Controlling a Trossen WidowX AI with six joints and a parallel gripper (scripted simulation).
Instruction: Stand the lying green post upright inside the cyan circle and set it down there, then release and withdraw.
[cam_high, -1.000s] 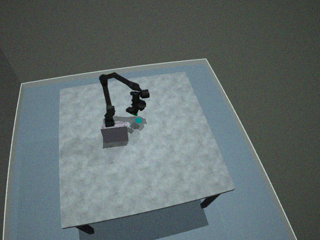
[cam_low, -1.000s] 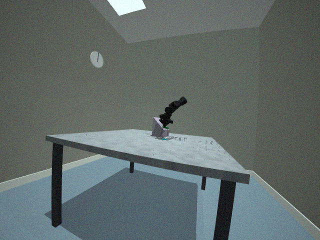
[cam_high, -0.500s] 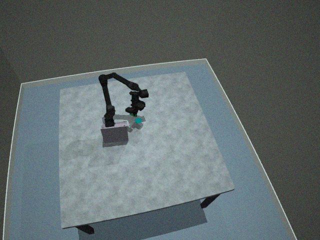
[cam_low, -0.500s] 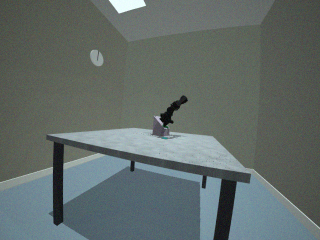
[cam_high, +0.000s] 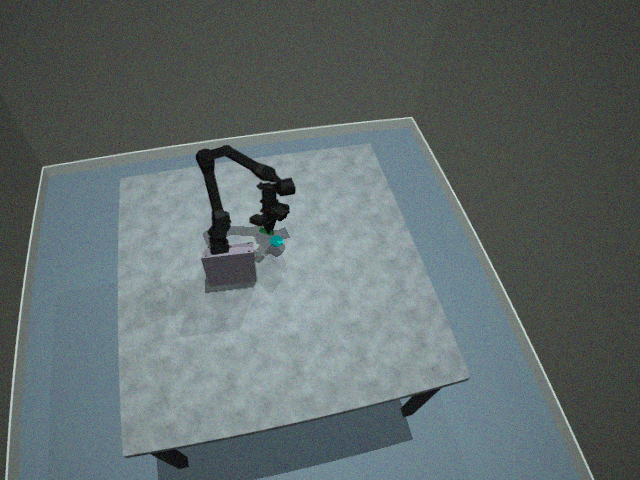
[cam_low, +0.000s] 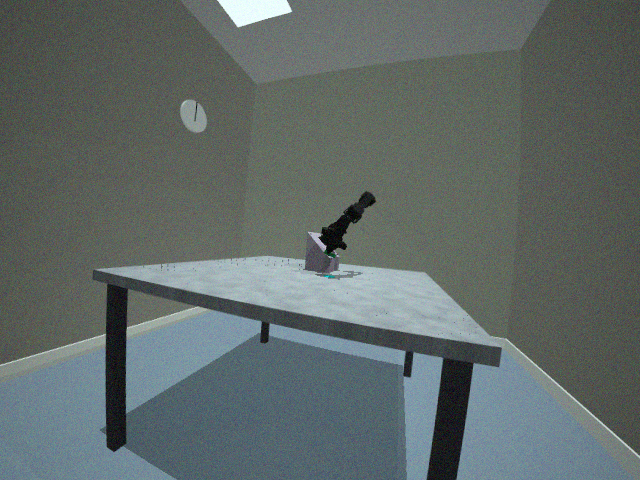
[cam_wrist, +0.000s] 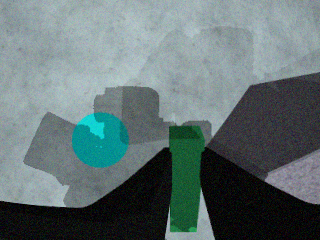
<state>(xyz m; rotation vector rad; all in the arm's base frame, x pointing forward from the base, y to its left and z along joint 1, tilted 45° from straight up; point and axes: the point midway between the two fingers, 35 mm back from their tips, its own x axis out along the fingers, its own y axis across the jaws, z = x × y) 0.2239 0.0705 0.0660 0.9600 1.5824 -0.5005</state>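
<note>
Now: the cyan circle 30 mm ahead of my gripper tip, 30 mm to the left of it and 110 mm below it. From my gripper tip the other things lie so: green post 10 mm behind, 10 mm to the left, 10 mm below.
</note>
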